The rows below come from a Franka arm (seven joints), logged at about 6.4 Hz.
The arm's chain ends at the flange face. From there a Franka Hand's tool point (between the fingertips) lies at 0.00 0.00 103.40 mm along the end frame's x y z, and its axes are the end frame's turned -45 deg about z.
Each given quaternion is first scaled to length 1.
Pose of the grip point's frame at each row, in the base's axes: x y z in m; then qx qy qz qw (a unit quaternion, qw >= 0):
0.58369 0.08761 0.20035 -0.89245 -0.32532 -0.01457 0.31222
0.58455 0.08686 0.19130 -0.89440 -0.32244 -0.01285 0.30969
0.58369 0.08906 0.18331 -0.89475 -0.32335 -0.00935 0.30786
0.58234 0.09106 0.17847 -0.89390 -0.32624 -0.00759 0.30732
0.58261 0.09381 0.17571 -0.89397 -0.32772 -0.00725 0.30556
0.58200 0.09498 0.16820 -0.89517 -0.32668 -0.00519 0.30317
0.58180 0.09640 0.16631 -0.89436 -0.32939 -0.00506 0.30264
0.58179 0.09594 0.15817 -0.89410 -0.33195 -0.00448 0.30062
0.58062 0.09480 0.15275 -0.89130 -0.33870 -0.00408 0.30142
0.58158 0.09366 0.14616 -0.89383 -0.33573 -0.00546 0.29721
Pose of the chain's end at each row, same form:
0.60201 0.02901 0.28355 -0.94901 0.04097 0.10602 0.29403
0.60282 0.02872 0.27483 -0.94971 0.04438 0.10664 0.29103
0.60255 0.03147 0.26709 -0.95038 0.04367 0.10917 0.28800
0.60167 0.03374 0.26233 -0.95071 0.04067 0.11059 0.28683
0.60198 0.03683 0.25979 -0.95133 0.03933 0.11023 0.28507
0.60152 0.03851 0.25259 -0.95205 0.04075 0.11122 0.28208
0.60148 0.04008 0.25076 -0.95234 0.03794 0.11114 0.28154
0.60160 0.04005 0.24288 -0.95307 0.03548 0.11090 0.27945
0.60098 0.03896 0.23736 -0.95307 0.02817 0.11158 0.28004
0.60121 0.03834 0.23129 -0.95426 0.03188 0.10869 0.27667

